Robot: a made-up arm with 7 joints. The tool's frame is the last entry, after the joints. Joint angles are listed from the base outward. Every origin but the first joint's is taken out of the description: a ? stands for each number. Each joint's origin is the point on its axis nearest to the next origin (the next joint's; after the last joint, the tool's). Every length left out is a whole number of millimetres.
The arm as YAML. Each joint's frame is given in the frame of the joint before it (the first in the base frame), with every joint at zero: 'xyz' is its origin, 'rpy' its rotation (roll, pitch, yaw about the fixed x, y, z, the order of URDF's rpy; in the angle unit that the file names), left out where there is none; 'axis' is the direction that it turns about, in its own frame. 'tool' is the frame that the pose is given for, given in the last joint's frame.
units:
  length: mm
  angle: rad
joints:
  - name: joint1
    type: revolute
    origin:
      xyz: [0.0, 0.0, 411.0]
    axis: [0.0, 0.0, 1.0]
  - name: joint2
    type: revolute
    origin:
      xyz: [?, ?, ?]
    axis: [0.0, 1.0, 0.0]
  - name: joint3
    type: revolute
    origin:
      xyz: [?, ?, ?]
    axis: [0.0, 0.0, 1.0]
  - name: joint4
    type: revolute
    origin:
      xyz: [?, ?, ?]
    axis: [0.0, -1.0, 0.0]
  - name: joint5
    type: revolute
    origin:
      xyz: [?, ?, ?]
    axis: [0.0, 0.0, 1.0]
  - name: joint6
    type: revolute
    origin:
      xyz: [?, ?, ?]
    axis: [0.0, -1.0, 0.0]
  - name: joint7
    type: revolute
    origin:
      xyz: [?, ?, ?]
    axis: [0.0, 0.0, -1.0]
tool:
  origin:
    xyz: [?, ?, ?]
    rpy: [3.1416, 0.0, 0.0]
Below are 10 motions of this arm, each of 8 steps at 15 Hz.
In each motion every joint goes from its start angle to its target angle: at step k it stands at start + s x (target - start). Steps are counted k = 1, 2, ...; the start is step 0. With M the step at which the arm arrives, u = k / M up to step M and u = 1 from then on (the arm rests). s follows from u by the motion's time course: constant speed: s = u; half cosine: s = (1 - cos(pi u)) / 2; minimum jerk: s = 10 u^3 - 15 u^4 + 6 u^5.
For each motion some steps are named. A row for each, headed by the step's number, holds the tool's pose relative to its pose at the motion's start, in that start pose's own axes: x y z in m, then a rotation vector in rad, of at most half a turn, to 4 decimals.
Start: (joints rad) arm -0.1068 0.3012 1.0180 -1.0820 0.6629 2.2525 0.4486
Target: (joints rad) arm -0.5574 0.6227 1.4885 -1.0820 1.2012 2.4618 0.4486
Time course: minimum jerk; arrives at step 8
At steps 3, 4, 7, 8:
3: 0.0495 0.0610 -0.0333 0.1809 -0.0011 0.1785
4: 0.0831 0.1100 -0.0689 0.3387 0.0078 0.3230
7: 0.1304 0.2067 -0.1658 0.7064 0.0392 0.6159
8: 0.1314 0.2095 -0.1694 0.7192 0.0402 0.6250

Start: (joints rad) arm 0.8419 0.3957 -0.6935 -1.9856 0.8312 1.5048 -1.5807
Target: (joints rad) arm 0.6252 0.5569 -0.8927 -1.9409 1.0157 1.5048 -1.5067
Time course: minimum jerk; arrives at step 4
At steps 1, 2, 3, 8:
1: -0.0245 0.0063 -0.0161 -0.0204 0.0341 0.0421
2: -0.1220 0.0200 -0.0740 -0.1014 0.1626 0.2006
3: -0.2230 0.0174 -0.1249 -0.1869 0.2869 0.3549
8: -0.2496 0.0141 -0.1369 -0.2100 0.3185 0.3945

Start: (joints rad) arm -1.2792 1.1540 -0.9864 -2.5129 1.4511 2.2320 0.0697
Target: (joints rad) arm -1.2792 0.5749 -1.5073 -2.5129 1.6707 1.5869 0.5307
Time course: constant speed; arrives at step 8
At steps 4, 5, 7, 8:
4: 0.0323 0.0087 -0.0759 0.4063 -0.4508 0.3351
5: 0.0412 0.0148 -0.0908 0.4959 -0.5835 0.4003
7: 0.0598 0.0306 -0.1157 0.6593 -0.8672 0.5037
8: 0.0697 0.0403 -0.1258 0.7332 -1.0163 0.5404

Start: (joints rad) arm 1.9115 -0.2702 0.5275 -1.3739 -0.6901 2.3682 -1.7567
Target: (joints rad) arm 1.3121 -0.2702 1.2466 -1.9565 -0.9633 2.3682 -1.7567
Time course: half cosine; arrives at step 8
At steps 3, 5, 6, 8:
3: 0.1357 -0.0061 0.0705 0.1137 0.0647 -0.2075
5: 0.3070 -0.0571 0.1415 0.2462 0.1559 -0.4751
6: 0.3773 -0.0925 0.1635 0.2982 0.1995 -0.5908
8: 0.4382 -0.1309 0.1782 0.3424 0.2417 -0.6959

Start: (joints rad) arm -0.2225 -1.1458 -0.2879 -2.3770 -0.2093 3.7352 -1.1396
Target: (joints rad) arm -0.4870 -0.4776 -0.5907 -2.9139 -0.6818 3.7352 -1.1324
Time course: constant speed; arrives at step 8
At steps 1, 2, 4, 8:
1: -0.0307 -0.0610 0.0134 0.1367 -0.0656 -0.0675
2: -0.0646 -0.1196 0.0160 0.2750 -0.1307 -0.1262
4: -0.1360 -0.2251 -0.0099 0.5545 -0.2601 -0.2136
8: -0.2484 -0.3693 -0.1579 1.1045 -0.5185 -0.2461

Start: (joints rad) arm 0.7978 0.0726 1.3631 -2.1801 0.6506 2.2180 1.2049
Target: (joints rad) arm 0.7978 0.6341 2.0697 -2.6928 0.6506 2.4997 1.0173
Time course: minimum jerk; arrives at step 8
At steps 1, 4, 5, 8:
1: -0.0024 0.0020 0.0080 -0.0100 -0.0079 -0.0069
4: -0.1144 0.1102 0.1872 -0.2675 -0.2384 -0.2612
5: -0.1764 0.1830 0.2258 -0.3531 -0.3381 -0.4091
8: -0.2433 0.2808 0.2377 -0.4222 -0.4501 -0.6127

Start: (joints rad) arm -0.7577 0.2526 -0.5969 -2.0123 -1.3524 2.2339 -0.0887
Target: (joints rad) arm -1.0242 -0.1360 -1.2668 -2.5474 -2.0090 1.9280 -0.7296
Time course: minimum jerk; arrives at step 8
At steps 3, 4, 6, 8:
3: -0.1279 -0.0398 0.1435 0.0887 -0.2644 -0.2062
4: -0.2361 -0.1042 0.2290 0.2240 -0.4275 -0.3825
6: -0.3952 -0.2689 0.3007 0.5413 -0.5621 -0.6924
8: -0.4247 -0.3173 0.3033 0.6294 -0.5623 -0.7697

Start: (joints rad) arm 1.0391 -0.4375 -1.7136 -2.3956 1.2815 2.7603 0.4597
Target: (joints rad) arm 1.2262 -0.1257 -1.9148 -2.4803 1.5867 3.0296 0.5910
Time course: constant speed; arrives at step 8
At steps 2, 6, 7, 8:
2: 0.0043 0.0163 -0.0118 0.0304 0.1226 0.0731
6: 0.0017 0.0446 -0.0454 0.1314 0.3616 0.2041
7: -0.0014 0.0511 -0.0551 0.1649 0.4185 0.2343
8: -0.0054 0.0573 -0.0652 0.2015 0.4737 0.2638

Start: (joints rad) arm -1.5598 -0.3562 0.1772 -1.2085 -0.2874 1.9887 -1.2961
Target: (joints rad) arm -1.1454 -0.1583 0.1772 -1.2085 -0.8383 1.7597 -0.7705
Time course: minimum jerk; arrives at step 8
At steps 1, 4, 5, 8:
1: 0.0028 -0.0003 0.0024 0.0043 -0.0027 0.0019
4: 0.0971 -0.0213 0.0652 0.0937 -0.1050 0.0492
5: 0.1464 -0.0380 0.0863 0.1054 -0.1604 0.0673
8: 0.2096 -0.0643 0.1041 0.0918 -0.2288 0.0890

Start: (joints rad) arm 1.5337 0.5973 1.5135 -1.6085 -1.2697 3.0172 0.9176
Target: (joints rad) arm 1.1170 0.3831 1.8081 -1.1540 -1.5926 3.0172 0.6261
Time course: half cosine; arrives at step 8
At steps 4, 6, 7, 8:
4: 0.1289 0.0050 -0.1105 -0.2034 0.3051 -0.3718
6: 0.1944 -0.0142 -0.1909 -0.3848 0.4750 -0.6392
7: 0.2104 -0.0232 -0.2145 -0.4455 0.5195 -0.7206
8: 0.2155 -0.0267 -0.2226 -0.4672 0.5343 -0.7490

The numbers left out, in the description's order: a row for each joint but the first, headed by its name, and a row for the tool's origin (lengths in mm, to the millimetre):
joint2: 0.0 0.0 0.0
joint3: 0.0 0.0 352.0
joint4: 80.0 0.0 0.0
joint5: -106.0 0.0 493.0
joint6: 0.0 0.0 0.0
joint7: 139.0 0.0 0.0
tool: 0.0 0.0 0.0

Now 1 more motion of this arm.
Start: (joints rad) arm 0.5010 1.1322 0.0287 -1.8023 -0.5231 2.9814 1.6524
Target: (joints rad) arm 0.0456 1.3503 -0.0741 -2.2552 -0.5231 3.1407 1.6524
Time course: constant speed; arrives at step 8
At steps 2, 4, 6, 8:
2: 0.0406 0.1038 0.0630 -0.1281 -0.0558 0.1131
4: 0.0585 0.2132 0.1098 -0.2492 -0.1255 0.2301
6: 0.0537 0.3217 0.1402 -0.3625 -0.2084 0.3502
8: 0.0283 0.4227 0.1542 -0.4674 -0.3037 0.4724

